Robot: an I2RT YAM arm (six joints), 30 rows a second.
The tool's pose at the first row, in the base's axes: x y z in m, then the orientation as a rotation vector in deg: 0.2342, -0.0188, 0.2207, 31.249, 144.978, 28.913
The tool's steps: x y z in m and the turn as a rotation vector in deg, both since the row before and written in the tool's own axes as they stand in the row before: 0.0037, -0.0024, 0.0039, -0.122, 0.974, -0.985; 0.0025, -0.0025, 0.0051, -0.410, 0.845, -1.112; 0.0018, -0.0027, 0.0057, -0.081, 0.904, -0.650; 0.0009, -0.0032, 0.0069, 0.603, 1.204, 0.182; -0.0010, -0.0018, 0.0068, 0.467, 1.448, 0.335; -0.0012, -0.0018, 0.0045, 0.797, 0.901, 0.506; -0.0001, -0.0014, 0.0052, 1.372, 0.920, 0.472; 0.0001, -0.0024, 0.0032, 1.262, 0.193, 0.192
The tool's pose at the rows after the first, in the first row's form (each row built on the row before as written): 0.2327, -0.0182, 0.2150, 29.808, 145.998, 29.088; 0.2327, -0.0179, 0.2088, 28.102, 146.789, 29.526; 0.2335, -0.0180, 0.2023, 27.096, 147.694, 29.733; 0.2355, -0.0185, 0.1949, 27.368, 149.048, 29.468; 0.2392, -0.0186, 0.1888, 27.765, 150.566, 29.512; 0.2418, -0.0194, 0.1846, 28.572, 151.667, 28.975; 0.2438, -0.0192, 0.1796, 29.510, 153.000, 27.673; 0.2444, -0.0204, 0.1758, 30.116, 153.623, 26.142
